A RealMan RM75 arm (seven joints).
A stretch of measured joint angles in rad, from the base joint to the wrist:
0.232 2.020 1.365 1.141 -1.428 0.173 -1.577
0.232 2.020 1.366 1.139 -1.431 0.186 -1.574
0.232 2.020 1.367 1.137 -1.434 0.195 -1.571
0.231 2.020 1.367 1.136 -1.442 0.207 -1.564
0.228 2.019 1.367 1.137 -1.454 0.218 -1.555
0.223 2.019 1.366 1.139 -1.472 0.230 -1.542
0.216 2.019 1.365 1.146 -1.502 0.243 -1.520
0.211 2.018 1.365 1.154 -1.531 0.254 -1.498
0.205 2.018 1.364 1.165 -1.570 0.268 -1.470
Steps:
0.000 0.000 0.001 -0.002 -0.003 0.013 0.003
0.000 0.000 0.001 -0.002 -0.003 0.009 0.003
-0.001 0.000 0.000 -0.001 -0.008 0.012 0.007
-0.003 -0.001 0.000 0.001 -0.012 0.011 0.009
-0.005 0.000 -0.001 0.002 -0.018 0.012 0.013
-0.007 0.000 -0.001 0.007 -0.030 0.013 0.022
-0.005 -0.001 0.000 0.008 -0.029 0.011 0.022
-0.006 0.000 -0.001 0.011 -0.039 0.014 0.028

